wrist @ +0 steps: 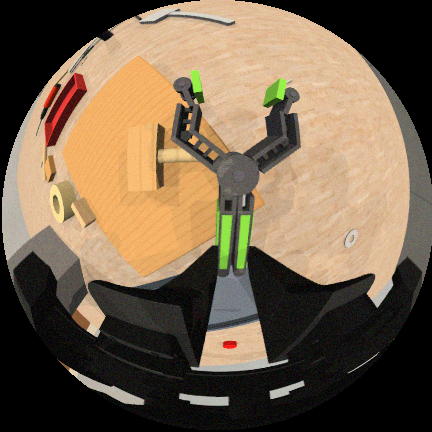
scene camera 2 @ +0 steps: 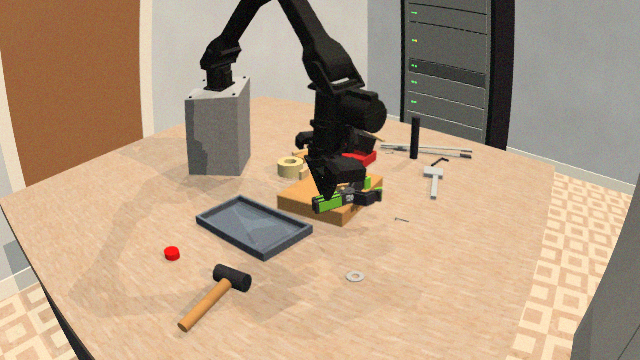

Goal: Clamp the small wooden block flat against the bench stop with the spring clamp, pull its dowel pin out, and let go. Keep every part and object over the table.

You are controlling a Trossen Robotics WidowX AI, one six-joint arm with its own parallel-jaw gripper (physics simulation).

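Pixels of known places: gripper, between the fingertips: point(wrist: 232, 251) point(scene camera 2: 324, 197); arm's base, origin of its link: point(scene camera 2: 219, 86).
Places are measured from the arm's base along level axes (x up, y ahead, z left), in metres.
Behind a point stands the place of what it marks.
Observation:
My gripper point(scene camera 2: 334, 191) {y 0.379, x -0.159, z -0.149 m} point(wrist: 232, 251) {y 0.379, x -0.159, z -0.149 m} is shut on the spring clamp's two green handles. The black and green spring clamp point(scene camera 2: 350, 197) {y 0.416, x -0.166, z -0.115 m} point(wrist: 239, 172) {y 0.412, x -0.153, z -0.110 m} is over the right front part of the thick orange board point(scene camera 2: 305, 201) {y 0.331, x -0.185, z -0.136 m} point(wrist: 110, 220) {y 0.293, x -0.185, z -0.070 m}, its green-padded jaws spread with no block between them. The small wooden block point(wrist: 142, 159) {y 0.371, x -0.165, z -0.065 m} is on the board, left of the clamp in the wrist view. It looks tipped on its side. Its dowel pin point(wrist: 175, 155) {y 0.388, x -0.172, z -0.078 m} points sideways, with its end hidden behind the clamp's left jaw arm. I cannot tell which part is the bench stop.
A blue-grey tray point(scene camera 2: 200, 220) {y 0.172, x -0.203, z -0.285 m} lies front left of the board. A tape roll point(scene camera 2: 290, 167) {y 0.212, x -0.189, z 0.008 m} point(wrist: 62, 201) {y 0.221, x -0.187, z 0.017 m}, a loose wood piece point(wrist: 83, 212) {y 0.278, x -0.172, z -0.041 m} and a red bin point(scene camera 2: 367, 159) {y 0.343, x -0.198, z 0.164 m} point(wrist: 65, 110) {y 0.298, x -0.199, z 0.143 m} are behind it. A mallet point(scene camera 2: 205, 305) {y 0.356, x -0.197, z -0.494 m}, red cap point(scene camera 2: 171, 253) {y 0.202, x -0.204, z -0.412 m}, washer point(scene camera 2: 348, 276) {y 0.494, x -0.215, z -0.290 m} and black post point(scene camera 2: 414, 138) {y 0.438, x -0.156, z 0.279 m} stand or lie around.

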